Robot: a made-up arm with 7 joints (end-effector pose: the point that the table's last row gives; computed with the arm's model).
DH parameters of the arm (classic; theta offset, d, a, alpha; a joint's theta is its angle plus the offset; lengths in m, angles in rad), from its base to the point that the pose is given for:
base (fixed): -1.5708 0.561 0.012 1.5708
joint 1: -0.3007 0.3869 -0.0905 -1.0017
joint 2: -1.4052 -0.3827 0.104 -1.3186
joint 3: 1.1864 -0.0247 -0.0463 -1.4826
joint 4: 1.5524 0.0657 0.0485 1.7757
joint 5: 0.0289 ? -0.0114 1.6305
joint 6: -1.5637 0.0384 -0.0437 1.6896
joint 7: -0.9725 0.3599 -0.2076 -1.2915
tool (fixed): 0.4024 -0.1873 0 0
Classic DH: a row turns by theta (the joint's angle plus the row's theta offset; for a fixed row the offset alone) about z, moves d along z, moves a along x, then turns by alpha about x.
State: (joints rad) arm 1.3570 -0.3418 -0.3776 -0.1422 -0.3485 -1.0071 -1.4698
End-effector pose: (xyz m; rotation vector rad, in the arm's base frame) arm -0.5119 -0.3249 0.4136 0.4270 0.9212 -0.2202
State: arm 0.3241 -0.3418 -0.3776 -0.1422 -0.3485 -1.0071 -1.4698
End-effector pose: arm -0.5119 -0.0457 0.2168 1.3746 0.9860 0.2854
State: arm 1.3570 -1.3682 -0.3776 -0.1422 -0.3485 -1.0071 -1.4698
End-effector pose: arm -0.4774 -0.1555 0.1589 1.1310 0.1210 -0.1659
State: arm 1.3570 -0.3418 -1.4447 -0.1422 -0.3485 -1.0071 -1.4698
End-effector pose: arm -0.4006 -0.1849 0.5060 1.1118 1.0785 -1.0680
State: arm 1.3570 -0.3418 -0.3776 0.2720 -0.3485 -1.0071 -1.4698
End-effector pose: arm -0.5137 -0.3869 0.3302 0.7322 0.8399 0.0767
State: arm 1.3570 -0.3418 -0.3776 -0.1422 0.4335 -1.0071 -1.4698
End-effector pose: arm -0.5482 -0.2115 0.1775 0.2557 0.1807 -0.4406
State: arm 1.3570 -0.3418 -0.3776 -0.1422 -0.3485 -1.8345 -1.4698
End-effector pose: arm -0.5221 -0.2650 0.1485 1.1420 0.5510 0.0984
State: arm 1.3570 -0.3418 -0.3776 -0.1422 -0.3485 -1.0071 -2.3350
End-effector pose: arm -0.3498 -0.3472 0.5758 0.7254 1.7024 -0.4433
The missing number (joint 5, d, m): -0.1077
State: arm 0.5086 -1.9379 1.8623 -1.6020 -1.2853 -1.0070 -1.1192
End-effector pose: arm -0.2910 0.4506 0.1760 0.4658 -0.1995 -1.4588
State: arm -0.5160 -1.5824 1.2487 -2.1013 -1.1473 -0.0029 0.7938
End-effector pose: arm -0.5006 0.0868 0.5743 0.0294 0.4539 -0.1284
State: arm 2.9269 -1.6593 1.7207 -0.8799 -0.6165 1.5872 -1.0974
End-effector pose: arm 0.0106 -0.6599 0.3232 0.7603 1.5147 1.7808
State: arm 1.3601 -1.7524 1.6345 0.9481 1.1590 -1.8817 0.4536
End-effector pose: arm -0.1152 0.1766 0.5226 -1.1581 1.9154 -0.5921
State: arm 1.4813 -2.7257 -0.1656 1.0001 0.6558 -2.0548 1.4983
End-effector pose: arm -0.1787 -0.6033 0.4629 -0.3622 0.0394 1.2243
